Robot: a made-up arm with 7 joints.
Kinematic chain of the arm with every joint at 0, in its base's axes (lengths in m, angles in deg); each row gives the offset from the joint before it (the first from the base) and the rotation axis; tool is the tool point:
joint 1: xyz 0 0 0.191 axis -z
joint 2: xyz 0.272 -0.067 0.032 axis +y
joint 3: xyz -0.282 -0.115 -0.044 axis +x
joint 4: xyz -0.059 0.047 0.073 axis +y
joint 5: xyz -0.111 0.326 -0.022 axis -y
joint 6: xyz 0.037 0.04 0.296 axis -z
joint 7: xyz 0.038 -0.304 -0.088 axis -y
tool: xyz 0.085 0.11 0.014
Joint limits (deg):
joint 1: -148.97..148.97
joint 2: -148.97..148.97
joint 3: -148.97..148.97
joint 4: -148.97..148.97
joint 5: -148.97..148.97
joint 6: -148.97..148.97
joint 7: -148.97..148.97
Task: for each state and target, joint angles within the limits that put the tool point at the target. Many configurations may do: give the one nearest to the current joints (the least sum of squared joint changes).
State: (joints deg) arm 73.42 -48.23 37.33 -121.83 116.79 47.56 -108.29
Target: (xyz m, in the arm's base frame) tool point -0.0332 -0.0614 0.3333
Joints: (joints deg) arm 75.03 -39.76 47.96 -132.07 121.95 56.66 -112.11
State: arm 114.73 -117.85 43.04 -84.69 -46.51 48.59 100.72
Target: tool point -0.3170 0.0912 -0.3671
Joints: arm 135.41 -108.28 69.23 -70.79 -56.29 48.22 98.07
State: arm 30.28 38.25 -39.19 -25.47 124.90 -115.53 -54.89
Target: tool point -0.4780 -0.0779 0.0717
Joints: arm -8.34 41.94 -46.57 -65.67 148.97 -101.93 -65.99
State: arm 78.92 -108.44 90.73 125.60 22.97 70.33 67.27
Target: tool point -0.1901 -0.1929 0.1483
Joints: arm 60.67 -114.52 88.31 135.02 12.24 57.00 61.48
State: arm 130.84 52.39 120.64 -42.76 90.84 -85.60 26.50
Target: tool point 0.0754 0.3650 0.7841
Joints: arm 127.22 13.37 109.50 -58.58 97.66 -62.59 30.14
